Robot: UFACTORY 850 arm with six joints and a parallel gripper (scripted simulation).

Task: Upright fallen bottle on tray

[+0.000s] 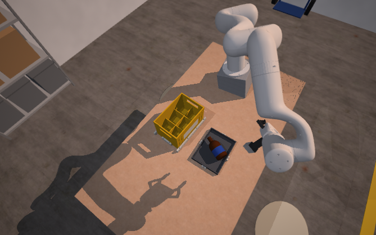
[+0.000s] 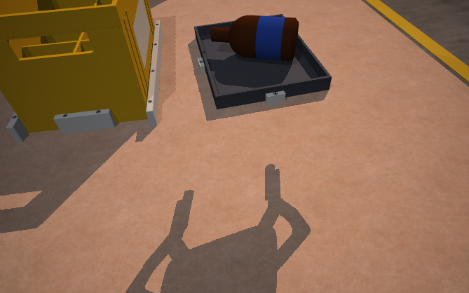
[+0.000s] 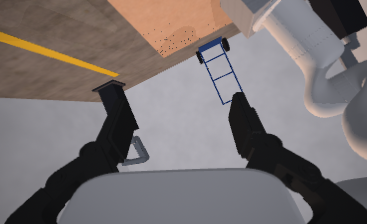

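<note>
Right now my hand is 350 mm above the brown bottle, 190 mm to the left of it and 90 mm short of it. Round my hand: dark tray (380 mm below, 190 mm to the right, 100 mm ahead); yellow crate (470 mm to the right, 310 mm below, 90 mm ahead).
</note>
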